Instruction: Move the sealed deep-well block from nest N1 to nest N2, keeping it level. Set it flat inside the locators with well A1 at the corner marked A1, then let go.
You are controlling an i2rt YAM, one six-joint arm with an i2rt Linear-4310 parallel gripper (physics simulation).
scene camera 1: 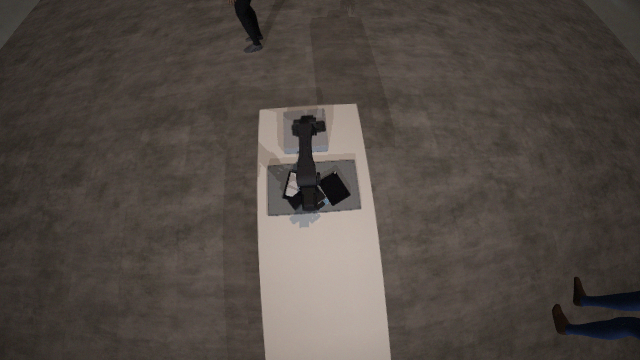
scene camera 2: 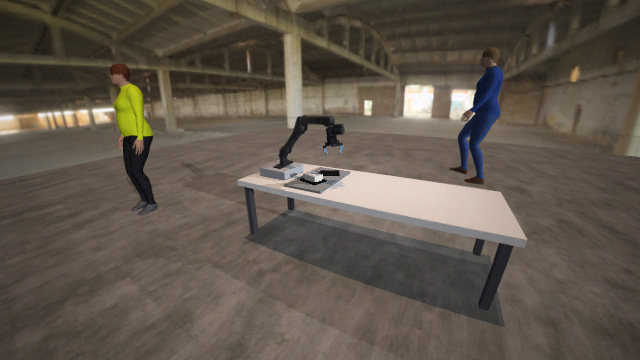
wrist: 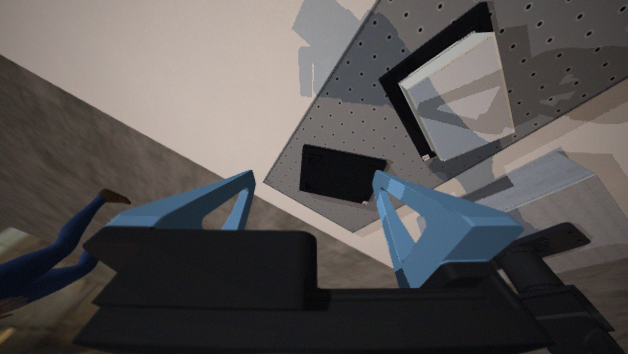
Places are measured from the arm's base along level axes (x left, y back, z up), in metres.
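Pixels of known places: gripper, fingertip midpoint: (scene camera 2: 334,155) (wrist: 314,176); arm's base at its link origin: (scene camera 2: 283,164) (wrist: 511,251).
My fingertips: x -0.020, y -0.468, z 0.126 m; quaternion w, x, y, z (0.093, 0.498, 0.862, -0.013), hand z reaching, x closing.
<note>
For each thing: its top centre in the pictures, then the offset to it from my fingertips. Level surfaces: height alone.
- sealed block at its top centre: (wrist: 462,111) (scene camera 1: 295,184) (scene camera 2: 312,174) dx -0.095, dy +0.130, dz -0.132 m
- second black nest at its top centre: (wrist: 337,180) (scene camera 1: 334,187) (scene camera 2: 329,171) dx +0.116, dy +0.090, dz -0.168 m
- grey perforated plate at its top centre: (wrist: 389,142) (scene camera 1: 312,186) (scene camera 2: 320,177) dx -0.001, dy +0.119, dz -0.185 m
- long pale table at its surface level: dz -0.199 m
The sealed block (scene camera 1: 291,186) (scene camera 2: 313,177) (wrist: 460,100), pale with a smooth top, sits at a black nest (wrist: 435,49); in the wrist view dark rim shows along two sides. Whether it is fully seated is hard to tell. The second black nest (scene camera 1: 335,188) (scene camera 2: 329,173) (wrist: 340,172) is empty and turned at a different angle. Each nest has a small pale corner tag in the wrist view; the lettering is unreadable. My gripper (scene camera 2: 334,152) (wrist: 314,176) is open and empty, high above the plate. In scene camera 1 the arm partly hides the block and its nest.
Both nests are on a grey perforated plate (scene camera 1: 350,167) (scene camera 2: 320,188) on the long pale table (scene camera 1: 322,280) (scene camera 2: 425,205). A grey base box (scene camera 2: 280,173) (wrist: 560,190) carries the arm beside the plate. A person in yellow (scene camera 2: 131,110) and one in blue (scene camera 2: 487,95) stand away from the table.
</note>
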